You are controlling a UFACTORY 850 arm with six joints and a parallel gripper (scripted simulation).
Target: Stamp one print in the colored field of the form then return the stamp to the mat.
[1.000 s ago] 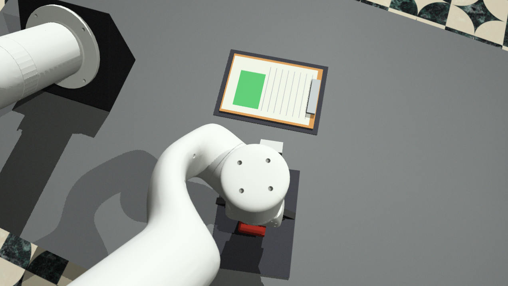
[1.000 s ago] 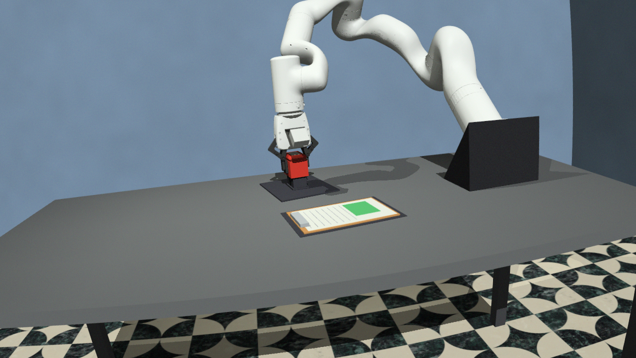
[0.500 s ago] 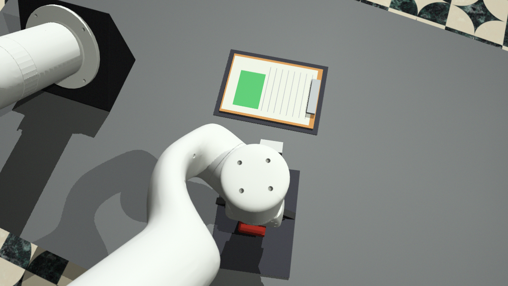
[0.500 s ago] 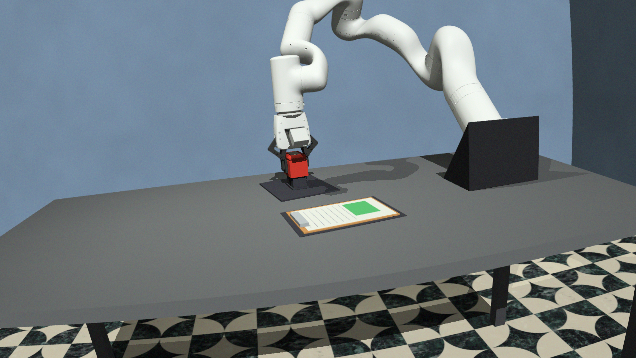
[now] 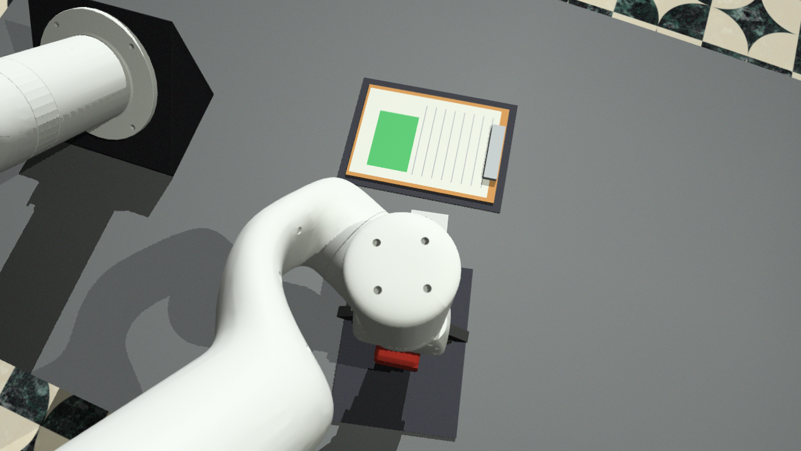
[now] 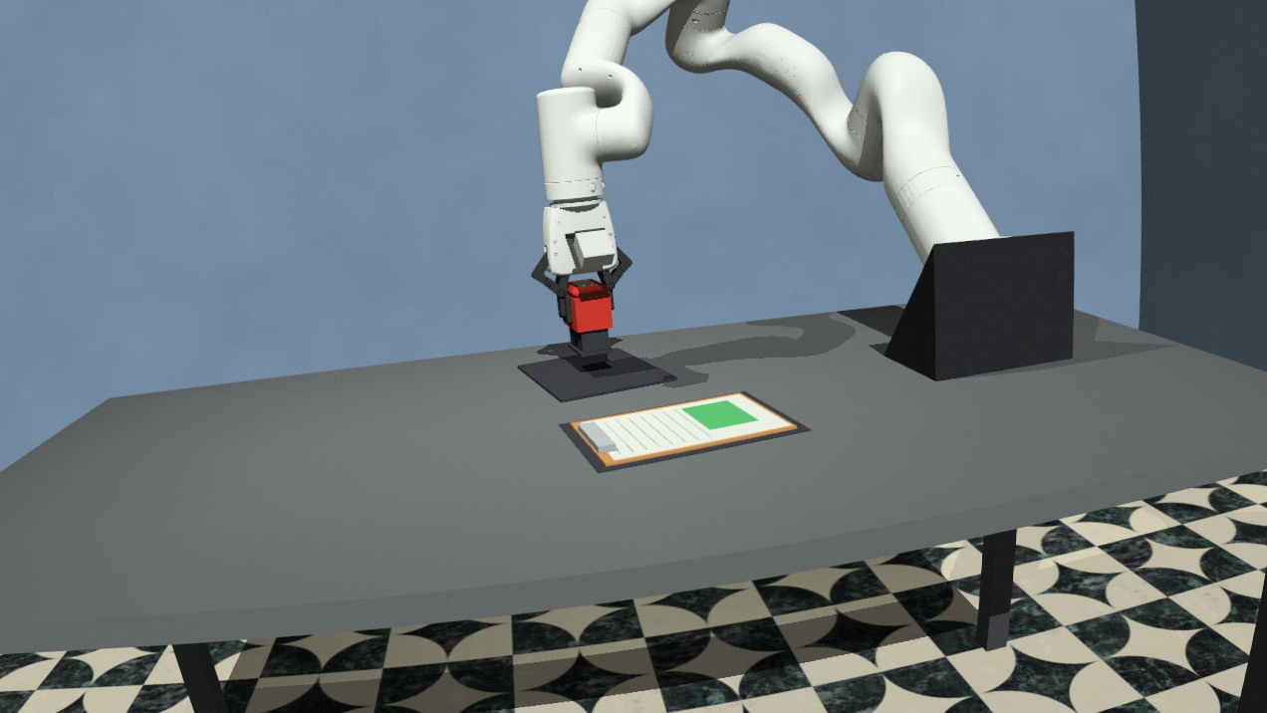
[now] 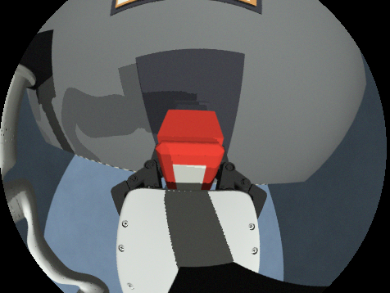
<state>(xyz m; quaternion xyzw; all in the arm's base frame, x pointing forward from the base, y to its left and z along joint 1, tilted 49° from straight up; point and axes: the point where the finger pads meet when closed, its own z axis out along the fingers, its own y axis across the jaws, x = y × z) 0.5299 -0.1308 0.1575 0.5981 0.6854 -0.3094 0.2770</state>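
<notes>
Right now my hand is 30 cm to the right of the form, 10 cm above it and 4 cm past it. From my hand the other things lie so: dark mat (10 cm below); black base (5 cm below); red stamp (2 cm below).
</notes>
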